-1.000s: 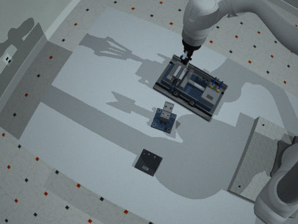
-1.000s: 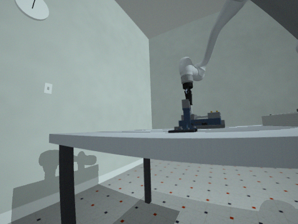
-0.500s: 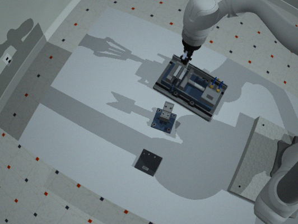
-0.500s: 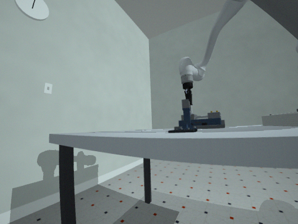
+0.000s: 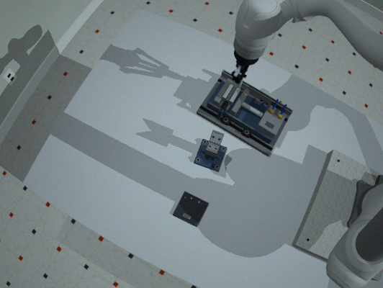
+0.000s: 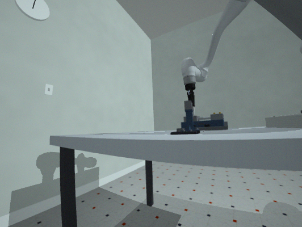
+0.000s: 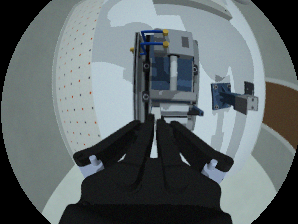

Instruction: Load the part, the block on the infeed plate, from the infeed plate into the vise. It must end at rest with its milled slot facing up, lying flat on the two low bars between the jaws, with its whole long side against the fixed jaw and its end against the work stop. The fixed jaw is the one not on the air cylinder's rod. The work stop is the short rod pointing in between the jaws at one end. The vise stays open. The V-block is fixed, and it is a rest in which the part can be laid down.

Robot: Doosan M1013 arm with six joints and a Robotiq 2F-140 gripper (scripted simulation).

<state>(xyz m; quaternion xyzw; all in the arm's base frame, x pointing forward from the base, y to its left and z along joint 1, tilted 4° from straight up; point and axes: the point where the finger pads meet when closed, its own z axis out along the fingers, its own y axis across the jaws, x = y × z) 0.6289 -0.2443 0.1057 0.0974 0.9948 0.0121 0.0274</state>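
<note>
The part is 4 cm to the left of my hand, 4 cm below it and 1 cm ahead of it. Also, from my hand: vise (10 cm below, 6 cm behind, 5 cm to the left); air cylinder (15 cm behind, 7 cm to the left, 6 cm below).
</note>
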